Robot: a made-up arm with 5 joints.
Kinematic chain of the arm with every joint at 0, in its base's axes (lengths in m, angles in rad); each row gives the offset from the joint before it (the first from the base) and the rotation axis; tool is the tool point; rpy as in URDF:
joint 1: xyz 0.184 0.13 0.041 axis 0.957 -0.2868 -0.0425
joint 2: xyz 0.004 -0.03 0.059 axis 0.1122 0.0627 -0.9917
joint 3: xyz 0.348 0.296 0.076 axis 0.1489 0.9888 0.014
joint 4: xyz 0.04 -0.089 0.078 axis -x
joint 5: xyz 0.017 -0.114 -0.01 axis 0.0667 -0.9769 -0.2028
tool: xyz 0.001 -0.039 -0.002 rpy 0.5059 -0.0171 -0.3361
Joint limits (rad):
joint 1: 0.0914..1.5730
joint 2: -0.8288..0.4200
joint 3: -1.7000..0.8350
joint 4: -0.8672..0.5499
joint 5: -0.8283..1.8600
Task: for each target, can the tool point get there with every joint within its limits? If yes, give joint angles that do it. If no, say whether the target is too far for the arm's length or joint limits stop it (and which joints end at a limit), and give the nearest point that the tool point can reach.
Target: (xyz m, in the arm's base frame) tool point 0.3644 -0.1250 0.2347
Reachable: yes | joints 1.0309 0.1859 -1.2167 0.2824 -0.6143
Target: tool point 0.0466 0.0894 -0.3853
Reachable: no: joint limits stop it (at a limit: joint 1, joint 2, joint 3) | nearest point 0.3145 -0.1271 0.0702 | short by 0.571 m
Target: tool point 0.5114 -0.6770 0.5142
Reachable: no: too far | nearest point 0.4096 -0.2367 0.3006 | short by 0.500 m
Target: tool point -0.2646 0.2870 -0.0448
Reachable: no: joint limits stop it (at a limit: joint 1, joint 2, joint 3, joint 4) | nearest point 0.1988 0.2802 0.2478 | short by 0.548 m
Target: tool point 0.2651 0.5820 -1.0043
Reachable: no: too far | nearest point 0.3344 0.4374 0.0998 | short by 1.116 m
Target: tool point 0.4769 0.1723 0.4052
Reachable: yes | joints 0.6765 -0.5381 0.3602 0.2568 0.3823
